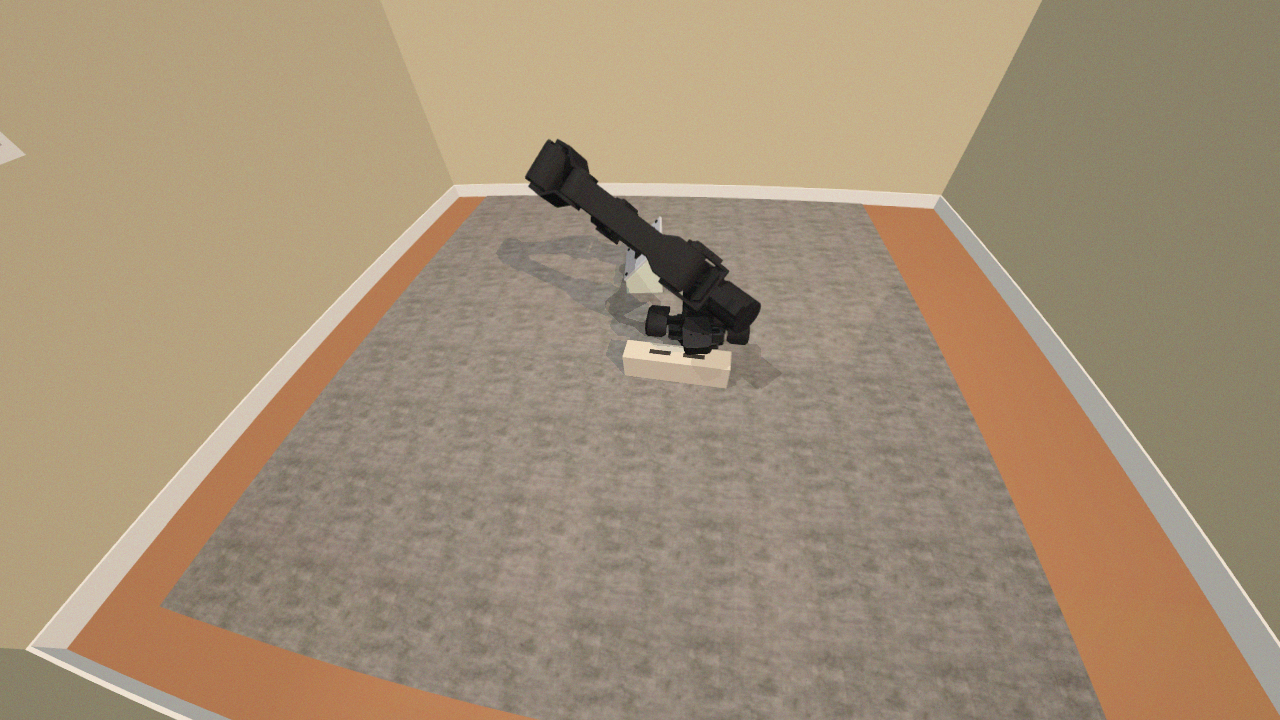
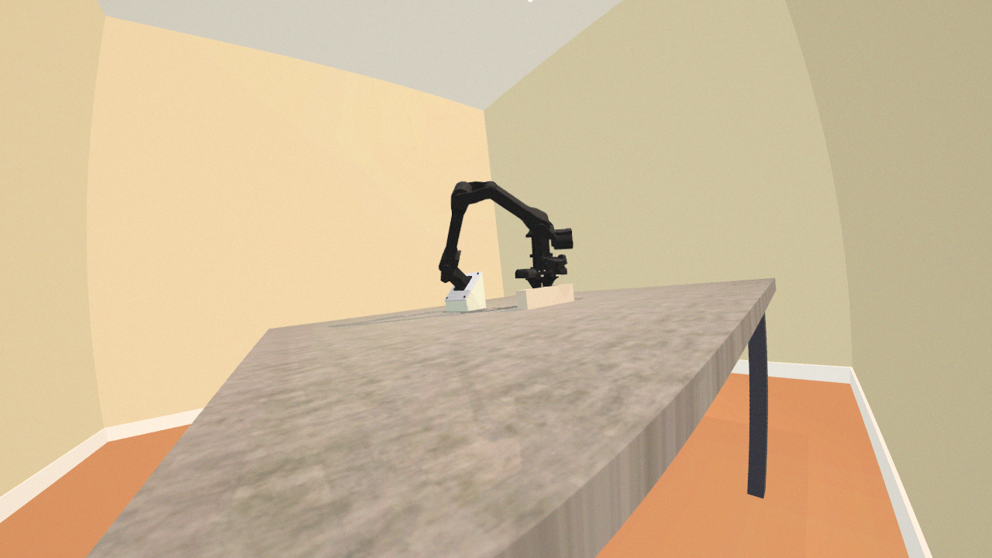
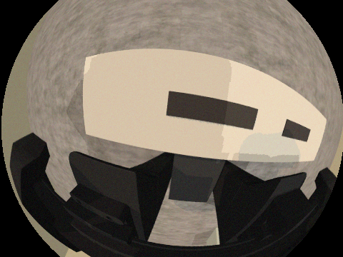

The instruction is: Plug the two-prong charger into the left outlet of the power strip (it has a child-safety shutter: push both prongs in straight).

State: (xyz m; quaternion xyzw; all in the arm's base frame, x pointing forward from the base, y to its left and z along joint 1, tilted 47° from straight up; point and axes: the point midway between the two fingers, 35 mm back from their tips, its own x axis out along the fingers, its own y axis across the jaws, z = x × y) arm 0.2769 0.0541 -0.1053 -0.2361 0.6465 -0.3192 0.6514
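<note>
Now: gripper tip 2 cm short of the two-prong charger and 1 cm below it.
</note>
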